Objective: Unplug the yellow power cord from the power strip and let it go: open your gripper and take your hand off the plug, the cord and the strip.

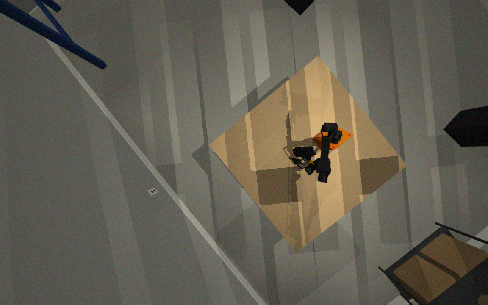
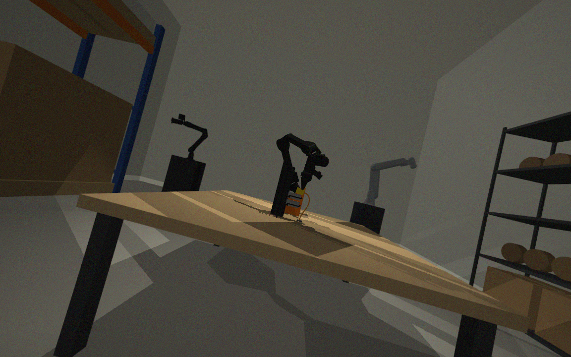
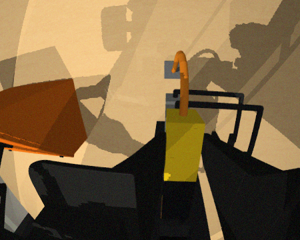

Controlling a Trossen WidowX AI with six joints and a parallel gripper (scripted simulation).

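My gripper tip is 3 cm to the left of the yellow plug.
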